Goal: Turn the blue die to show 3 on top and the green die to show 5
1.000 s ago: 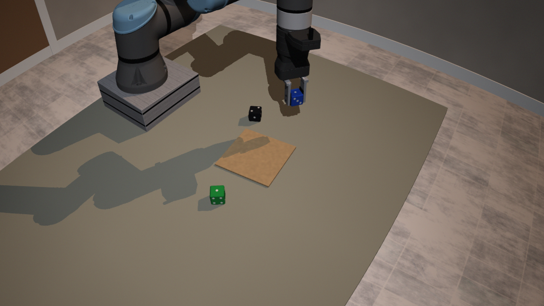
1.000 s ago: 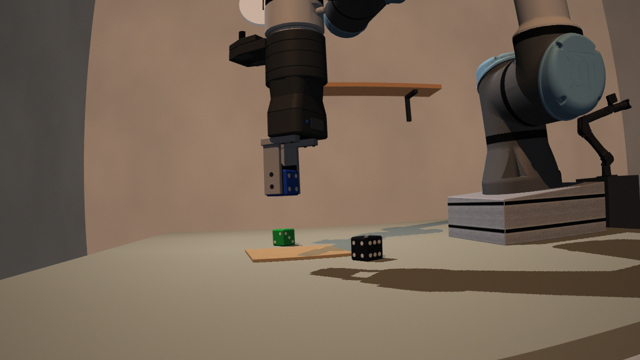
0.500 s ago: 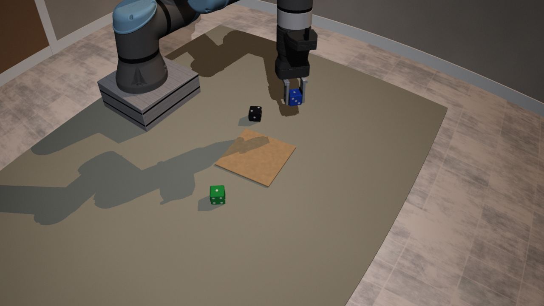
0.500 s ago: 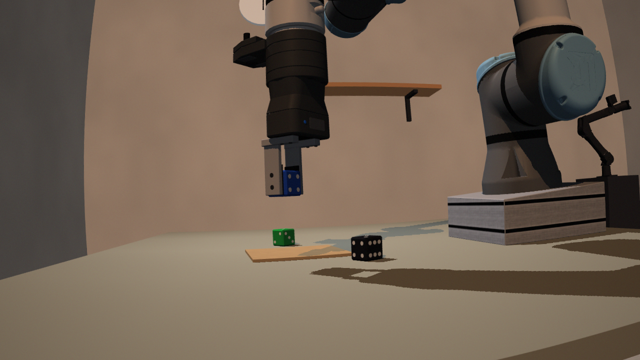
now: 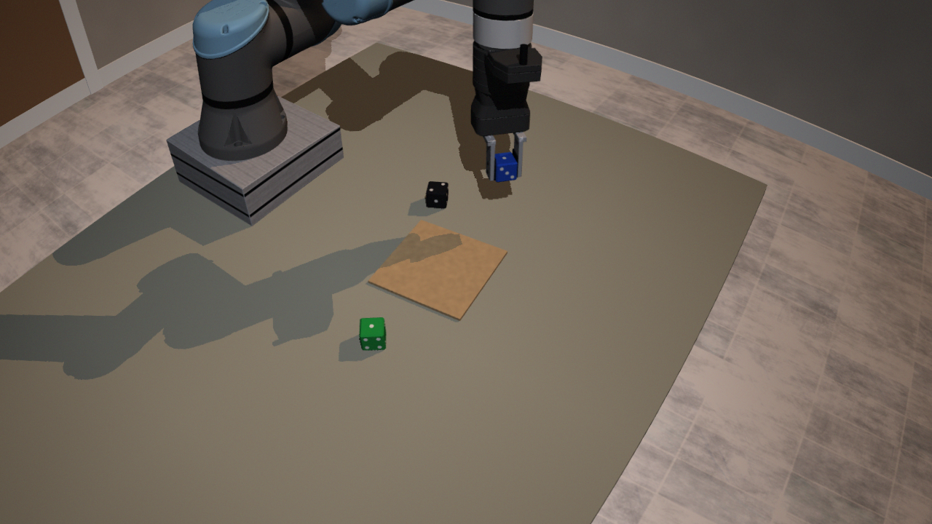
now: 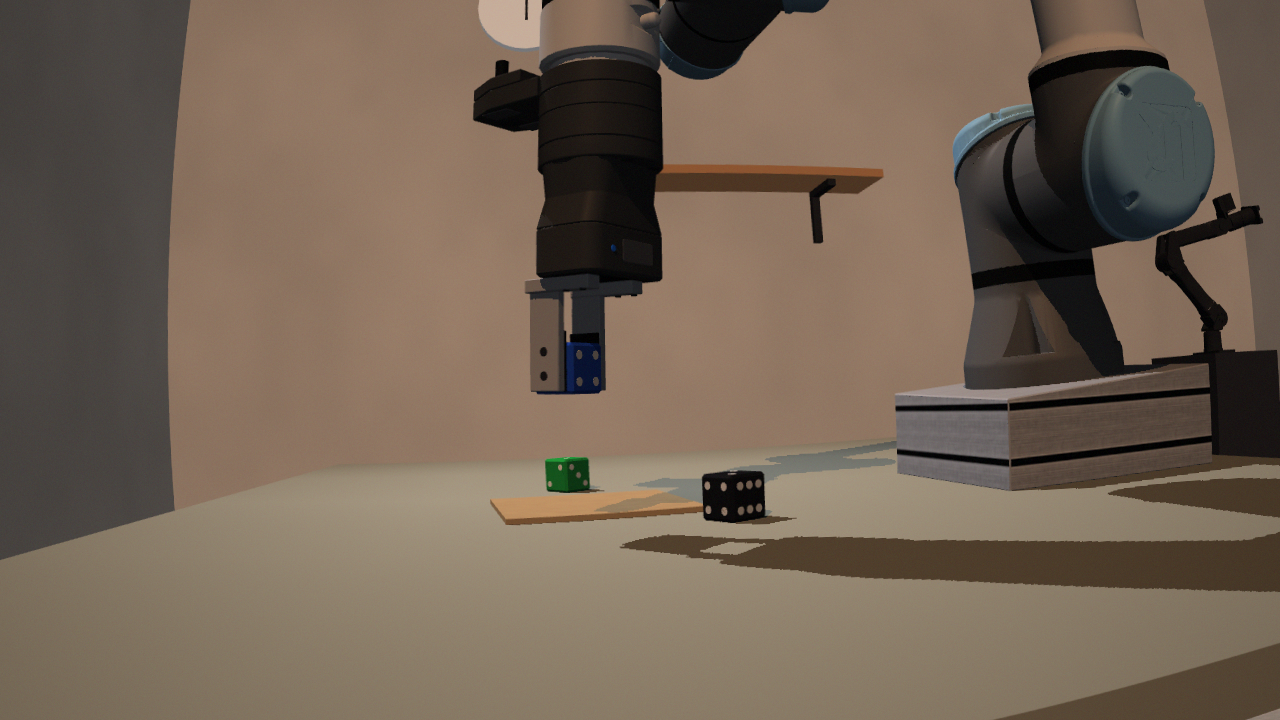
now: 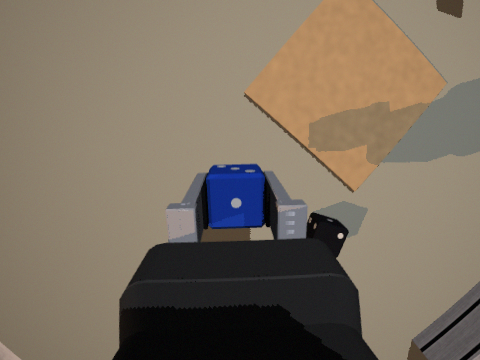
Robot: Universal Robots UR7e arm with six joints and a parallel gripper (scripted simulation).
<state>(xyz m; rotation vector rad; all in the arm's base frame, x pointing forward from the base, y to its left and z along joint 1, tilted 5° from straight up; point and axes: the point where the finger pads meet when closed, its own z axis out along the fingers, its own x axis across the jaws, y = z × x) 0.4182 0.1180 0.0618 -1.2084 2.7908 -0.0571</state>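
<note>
Right now my hand is right at the blue die. Also, from my hand: green die (28 cm to the right, 9 cm below, 1 cm behind); then brown mat (13 cm to the right, 10 cm below, 2 cm behind); then black die (10 cm behind, 9 cm below, 2 cm to the right).
</note>
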